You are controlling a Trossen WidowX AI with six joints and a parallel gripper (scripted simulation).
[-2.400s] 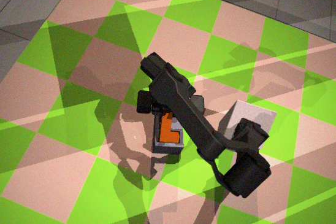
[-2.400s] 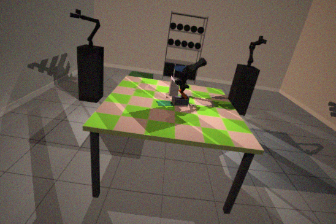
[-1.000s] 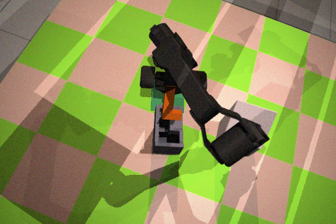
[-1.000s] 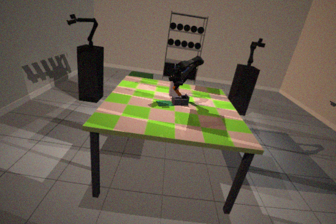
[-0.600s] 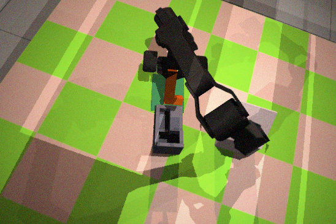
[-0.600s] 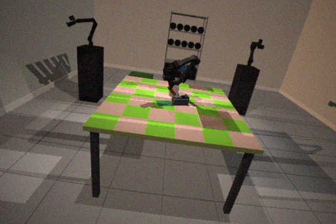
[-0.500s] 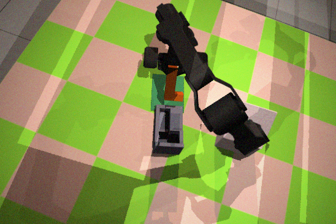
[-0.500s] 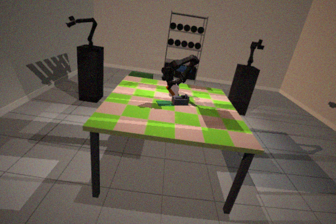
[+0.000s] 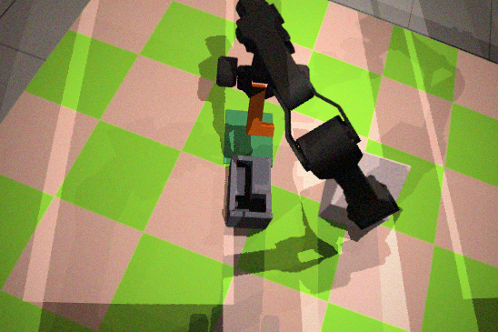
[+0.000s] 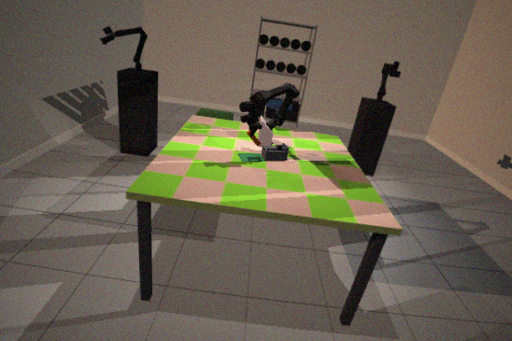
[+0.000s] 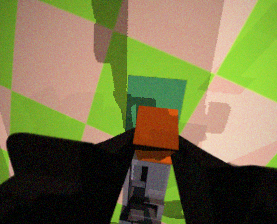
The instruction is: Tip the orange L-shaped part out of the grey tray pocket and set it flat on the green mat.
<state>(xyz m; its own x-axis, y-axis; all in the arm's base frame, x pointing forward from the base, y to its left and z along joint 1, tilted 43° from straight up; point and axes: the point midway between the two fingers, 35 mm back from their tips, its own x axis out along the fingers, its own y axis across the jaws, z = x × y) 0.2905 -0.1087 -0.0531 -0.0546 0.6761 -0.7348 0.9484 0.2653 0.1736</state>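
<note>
The green mat is 10 mm behind my gripper tip, 20 mm to the left of it and 170 mm below it. The rest, counted from my gripper tip: orange L-shaped part 20 mm behind, 30 mm to the left, 30 mm below.
</note>
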